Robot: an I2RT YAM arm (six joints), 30 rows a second.
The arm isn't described. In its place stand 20 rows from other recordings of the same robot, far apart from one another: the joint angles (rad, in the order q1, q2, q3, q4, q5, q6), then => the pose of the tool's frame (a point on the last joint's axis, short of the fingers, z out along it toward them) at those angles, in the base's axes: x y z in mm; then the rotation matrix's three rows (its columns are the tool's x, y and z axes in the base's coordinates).
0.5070, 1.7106, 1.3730, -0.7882, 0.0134, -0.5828 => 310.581 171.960 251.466; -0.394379 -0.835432 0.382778; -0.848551 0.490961 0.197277; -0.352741 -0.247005 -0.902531
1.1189, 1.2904, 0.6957, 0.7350, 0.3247, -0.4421 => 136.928 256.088 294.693; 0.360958 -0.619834 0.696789; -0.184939 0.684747 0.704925; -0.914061 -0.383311 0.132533
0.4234, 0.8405, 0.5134, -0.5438, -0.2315, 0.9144 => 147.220 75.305 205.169; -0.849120 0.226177 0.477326; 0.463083 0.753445 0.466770; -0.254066 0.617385 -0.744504
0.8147, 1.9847, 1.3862, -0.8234, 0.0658, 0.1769 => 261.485 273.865 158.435; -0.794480 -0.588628 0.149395; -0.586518 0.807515 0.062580; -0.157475 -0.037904 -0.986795
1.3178, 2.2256, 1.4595, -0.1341, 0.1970, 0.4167 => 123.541 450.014 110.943; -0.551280 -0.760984 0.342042; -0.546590 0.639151 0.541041; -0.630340 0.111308 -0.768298
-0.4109, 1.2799, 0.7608, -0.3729, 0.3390, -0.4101 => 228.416 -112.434 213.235; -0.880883 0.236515 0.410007; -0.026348 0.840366 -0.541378; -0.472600 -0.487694 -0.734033
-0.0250, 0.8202, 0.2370, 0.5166, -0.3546, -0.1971 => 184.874 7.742 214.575; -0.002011 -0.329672 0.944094; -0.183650 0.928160 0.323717; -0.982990 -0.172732 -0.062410
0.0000, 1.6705, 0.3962, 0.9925, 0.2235, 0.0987 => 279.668 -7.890 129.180; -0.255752 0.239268 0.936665; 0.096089 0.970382 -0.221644; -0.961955 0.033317 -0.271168
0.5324, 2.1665, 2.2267, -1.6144, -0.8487, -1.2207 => 340.289 231.487 309.143; 0.029757 -0.927970 -0.371465; -0.703072 -0.283590 0.652125; -0.710496 0.241762 -0.660868
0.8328, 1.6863, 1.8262, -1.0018, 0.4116, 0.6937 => 248.762 252.371 388.382; -0.714164 -0.060050 0.697398; 0.085663 0.981327 0.172221; -0.694717 0.182735 -0.695684
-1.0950, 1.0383, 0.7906, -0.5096, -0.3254, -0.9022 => 109.280 -187.232 265.042; -0.772484 0.209242 0.599571; -0.124073 0.876230 -0.465647; -0.622795 -0.434096 -0.650912
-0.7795, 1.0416, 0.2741, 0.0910, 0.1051, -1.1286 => 132.519 -136.216 145.963; -0.874949 -0.078431 0.477821; -0.399013 0.675831 -0.619710; -0.274322 -0.732871 -0.622613
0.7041, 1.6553, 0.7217, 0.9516, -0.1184, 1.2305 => 260.693 226.930 217.302; -0.686232 -0.257528 0.680269; 0.645275 0.216112 0.732745; -0.335717 0.941793 0.017873
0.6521, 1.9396, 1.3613, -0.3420, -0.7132, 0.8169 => 315.112 269.901 195.764; -0.997098 -0.068586 -0.033029; -0.067630 0.598928 0.797942; -0.034945 0.797860 -0.601829
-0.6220, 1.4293, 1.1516, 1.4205, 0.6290, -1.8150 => 213.318 -178.706 458.913; -0.828515 0.555570 -0.070042; -0.371448 -0.638870 -0.673700; -0.419035 -0.532153 0.735678
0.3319, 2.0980, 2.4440, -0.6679, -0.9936, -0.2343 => 417.215 175.348 451.630; -0.075166 -0.973419 0.216345; -0.159904 0.225918 0.960933; -0.984267 0.037635 -0.172635
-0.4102, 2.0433, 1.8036, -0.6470, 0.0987, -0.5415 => 421.856 -187.278 263.890; -0.843004 0.022706 0.537428; -0.192717 0.920036 -0.341165; -0.502199 -0.391175 -0.771219
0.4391, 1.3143, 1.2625, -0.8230, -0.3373, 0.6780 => 239.184 125.357 333.530; -0.913077 -0.026332 0.406936; 0.225073 0.799603 0.556756; -0.340048 0.599951 -0.724173
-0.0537, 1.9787, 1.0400, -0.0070, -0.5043, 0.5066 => 379.806 -3.188 108.347; -0.822229 0.187098 0.537525; 0.469615 0.756596 0.454999; -0.321560 0.626543 -0.709959
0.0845, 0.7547, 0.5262, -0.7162, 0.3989, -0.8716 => 143.149 -1.751 210.758; -0.633714 -0.522068 0.570834; -0.761472 0.550976 -0.341445; -0.136258 -0.651053 -0.746702
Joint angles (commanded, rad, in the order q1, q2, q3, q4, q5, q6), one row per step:
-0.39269 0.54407 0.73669 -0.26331 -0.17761 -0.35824
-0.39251 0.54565 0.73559 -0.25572 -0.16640 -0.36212
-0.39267 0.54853 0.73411 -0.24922 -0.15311 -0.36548
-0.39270 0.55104 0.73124 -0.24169 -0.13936 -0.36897
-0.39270 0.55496 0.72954 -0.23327 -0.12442 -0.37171
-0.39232 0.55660 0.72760 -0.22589 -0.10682 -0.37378
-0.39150 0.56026 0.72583 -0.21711 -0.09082 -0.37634
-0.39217 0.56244 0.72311 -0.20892 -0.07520 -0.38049
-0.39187 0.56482 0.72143 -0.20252 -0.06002 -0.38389
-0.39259 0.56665 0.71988 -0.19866 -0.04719 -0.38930
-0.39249 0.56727 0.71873 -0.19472 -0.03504 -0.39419
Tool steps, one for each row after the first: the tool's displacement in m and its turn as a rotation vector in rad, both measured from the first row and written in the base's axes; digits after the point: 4 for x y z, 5 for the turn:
0.0004 -0.0006 0.0003 -0.00636 -0.00340 -0.01074
0.0011 -0.0014 0.0001 -0.01126 -0.00426 -0.02395
0.0018 -0.0022 -0.0003 -0.01627 -0.00505 -0.03748
0.0027 -0.0032 -0.0004 -0.02082 -0.00655 -0.05223
0.0032 -0.0040 -0.0005 -0.02518 -0.00905 -0.06931
0.0040 -0.0048 -0.0005 -0.02969 -0.01105 -0.08434
0.0046 -0.0057 -0.0008 -0.03564 -0.01255 -0.10039
0.0051 -0.0065 -0.0010 -0.04046 -0.01334 -0.11508
0.0055 -0.0072 -0.0013 -0.04646 -0.01183 -0.12830
0.0056 -0.0077 -0.0013 -0.05244 -0.01205 -0.14009

